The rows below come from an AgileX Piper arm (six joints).
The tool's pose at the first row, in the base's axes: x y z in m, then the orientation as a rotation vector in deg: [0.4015 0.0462 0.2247 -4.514 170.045 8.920]
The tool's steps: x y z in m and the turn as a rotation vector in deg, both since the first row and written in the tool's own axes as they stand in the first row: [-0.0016 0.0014 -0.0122 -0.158 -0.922 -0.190]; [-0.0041 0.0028 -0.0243 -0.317 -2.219 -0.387]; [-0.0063 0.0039 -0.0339 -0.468 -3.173 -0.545]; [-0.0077 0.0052 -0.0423 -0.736 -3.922 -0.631]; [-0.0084 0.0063 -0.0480 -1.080 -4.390 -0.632]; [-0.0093 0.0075 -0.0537 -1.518 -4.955 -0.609]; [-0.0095 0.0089 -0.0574 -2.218 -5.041 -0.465]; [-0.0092 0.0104 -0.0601 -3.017 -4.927 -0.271]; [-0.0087 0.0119 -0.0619 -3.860 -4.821 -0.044]
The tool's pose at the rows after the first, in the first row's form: [0.4010 0.0463 0.2371 -4.721 169.101 9.123]; [0.4014 0.0465 0.2495 -4.899 167.782 9.321]; [0.4019 0.0467 0.2594 -5.051 166.808 9.513]; [0.4018 0.0471 0.2680 -5.132 166.037 9.884]; [0.4015 0.0476 0.2738 -5.127 165.548 10.377]; [0.4013 0.0482 0.2797 -5.090 164.957 11.005]; [0.4008 0.0492 0.2835 -4.959 164.830 12.034]; [0.4000 0.0504 0.2862 -4.787 164.892 13.217]; [0.3991 0.0517 0.2880 -4.573 164.936 14.470]
